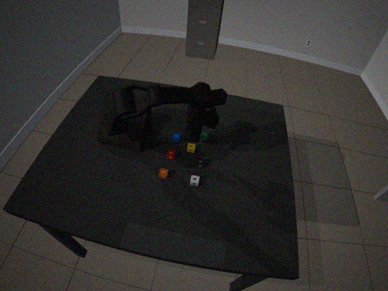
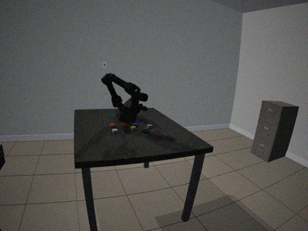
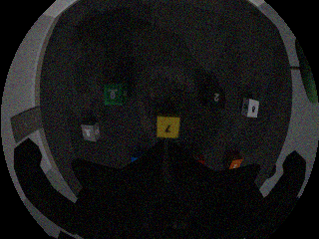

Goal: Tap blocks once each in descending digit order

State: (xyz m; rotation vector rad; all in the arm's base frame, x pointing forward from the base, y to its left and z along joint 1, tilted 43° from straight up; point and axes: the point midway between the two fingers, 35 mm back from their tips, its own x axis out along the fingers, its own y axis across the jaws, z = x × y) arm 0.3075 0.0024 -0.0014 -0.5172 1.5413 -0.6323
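Now: gripper tip 7 cm above the yellow block. Also, from my gripper tip: green block (5 cm ahead, 8 cm to the left, 7 cm below); then black block (4 cm ahead, 7 cm to the right, 7 cm below); then blue block (8 cm behind, 4 cm to the left, 7 cm below).
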